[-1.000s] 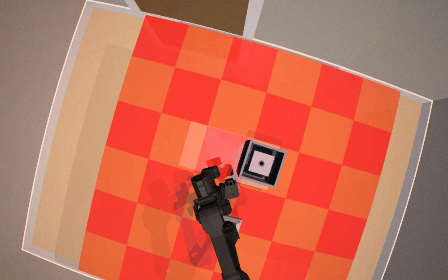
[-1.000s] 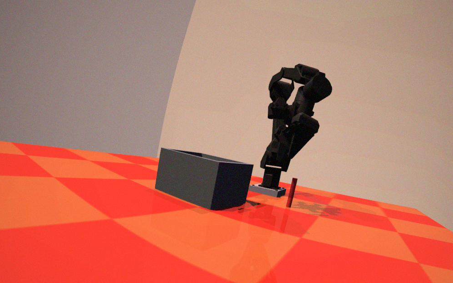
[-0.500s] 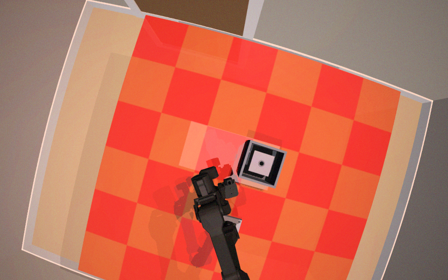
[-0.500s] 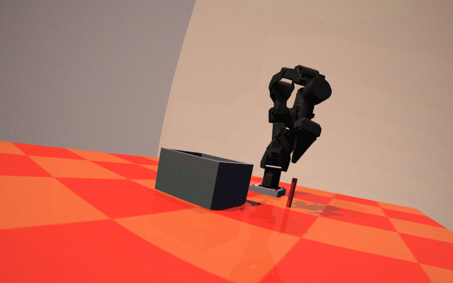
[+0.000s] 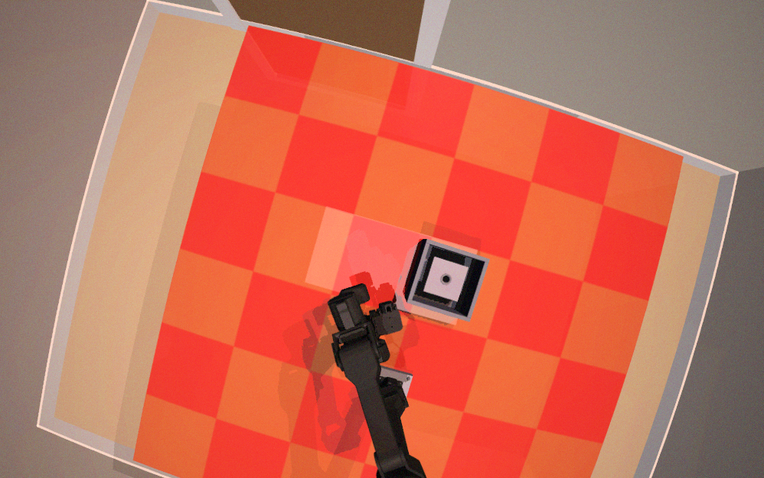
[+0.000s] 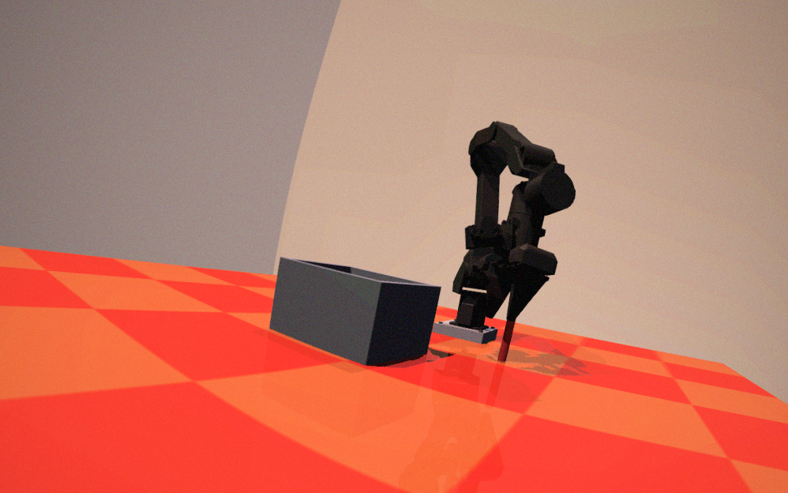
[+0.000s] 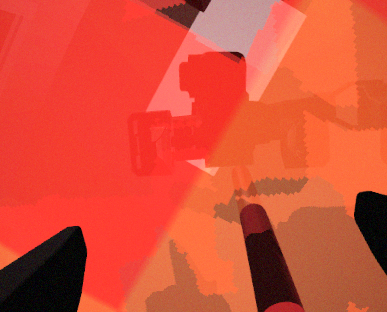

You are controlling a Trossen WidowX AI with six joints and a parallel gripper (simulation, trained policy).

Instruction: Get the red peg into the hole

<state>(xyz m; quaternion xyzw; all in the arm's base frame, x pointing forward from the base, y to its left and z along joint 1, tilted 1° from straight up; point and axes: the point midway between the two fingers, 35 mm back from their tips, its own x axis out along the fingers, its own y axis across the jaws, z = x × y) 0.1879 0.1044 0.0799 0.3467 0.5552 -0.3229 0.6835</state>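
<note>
My gripper tip is now 3 cm past the red peg, 1 cm to the right of it and 2 cm above it. Also, from my gripper tip: dark grey box: 13 cm ahead, 16 cm to the right, 4 cm below.
</note>
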